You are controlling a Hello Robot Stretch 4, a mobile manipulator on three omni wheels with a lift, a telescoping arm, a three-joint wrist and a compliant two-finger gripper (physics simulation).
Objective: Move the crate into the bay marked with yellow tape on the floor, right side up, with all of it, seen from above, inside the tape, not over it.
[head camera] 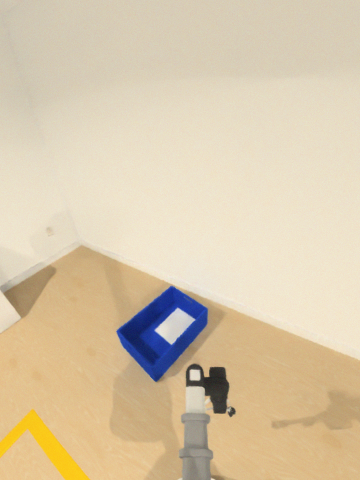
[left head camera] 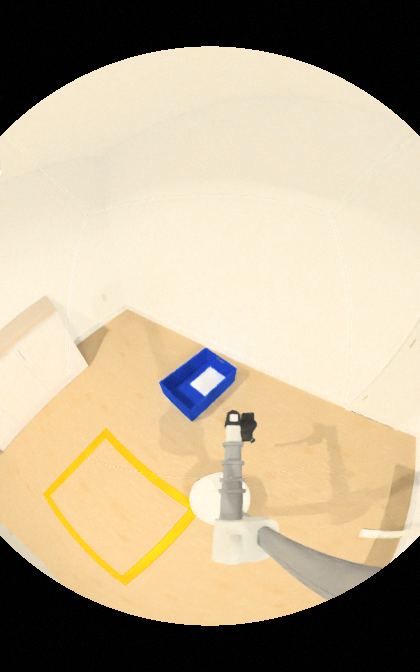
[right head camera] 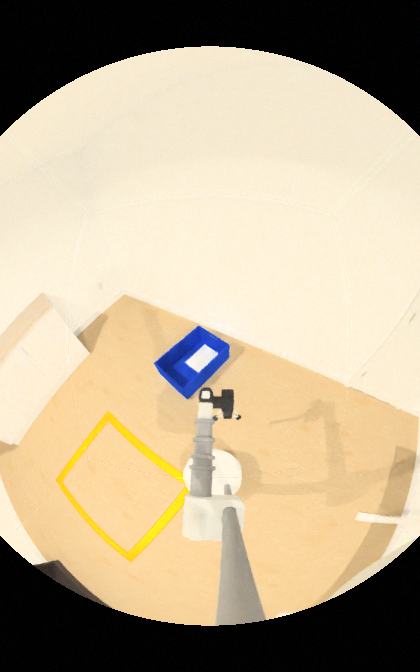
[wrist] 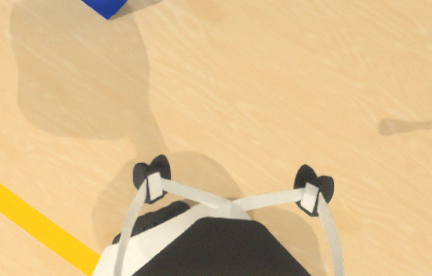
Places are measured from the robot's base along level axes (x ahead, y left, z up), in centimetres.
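Pixels of known places: gripper, fingertip midpoint: (wrist: 231, 176).
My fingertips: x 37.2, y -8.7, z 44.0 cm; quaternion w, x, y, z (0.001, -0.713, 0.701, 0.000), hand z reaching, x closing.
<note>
Behind a point stands the place of what it marks.
A blue open-topped crate (head camera: 181, 352) {x 85.9, y 9.7, z 0.4 cm} (left head camera: 215, 399) (right head camera: 209, 375) stands upright on the floor near the back wall, with a white sheet on its inside bottom. Its corner (wrist: 106, 6) {x 67.6, y 25.2, z 2.5 cm} shows at the wrist view's top edge. The yellow tape bay (head camera: 53, 447) {x 27.6, y 82.8, z -2.7 cm} (left head camera: 106, 435) (right head camera: 108, 418) (wrist: 45, 230) {x 5.5, y 43.7, z -2.7 cm} lies at the lower left in both side head views, apart from the crate. My gripper (head camera: 220, 407) (left head camera: 248, 440) (right head camera: 227, 417) (wrist: 231, 176) {x 37.2, y -8.7, z 44.0 cm} is open and empty above the floor, to the lower right of the crate in the head views.
A white cabinet (head camera: 6, 315) {x 104.4, y 164.1, z 14.2 cm} (left head camera: 35, 380) (right head camera: 35, 370) stands at the left. The back wall (head camera: 225, 200) {x 136.7, y -22.8, z 100.1 cm} runs close behind the crate. A white foot bar (left head camera: 377, 533) (right head camera: 375, 518) lies at the right. A dark piece of furniture (right head camera: 65, 577) shows at the lower left.
</note>
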